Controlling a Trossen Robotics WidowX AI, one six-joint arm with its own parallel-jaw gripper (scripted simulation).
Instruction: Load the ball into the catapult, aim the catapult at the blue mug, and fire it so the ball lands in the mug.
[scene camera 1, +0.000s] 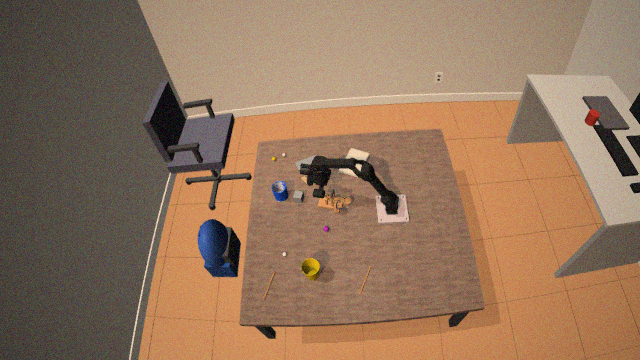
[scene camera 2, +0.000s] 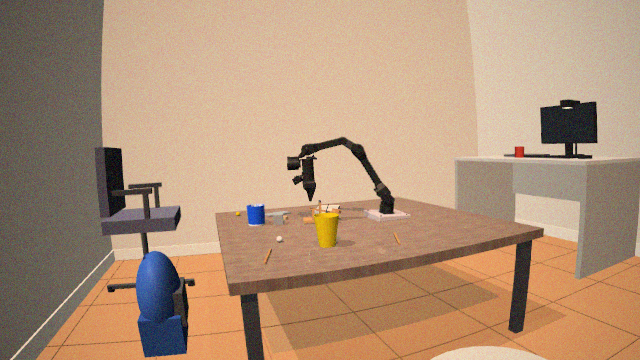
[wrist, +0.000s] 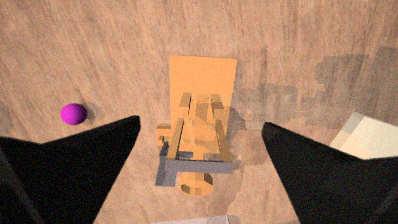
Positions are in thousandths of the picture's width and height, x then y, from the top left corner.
My gripper (wrist: 509, 556) is open, holding nothing. Further things: a yellow cup (scene camera 2: 510, 624) and a wooden catapult (wrist: 506, 391).
The wrist view misses the yellow cup: it is out of frame.
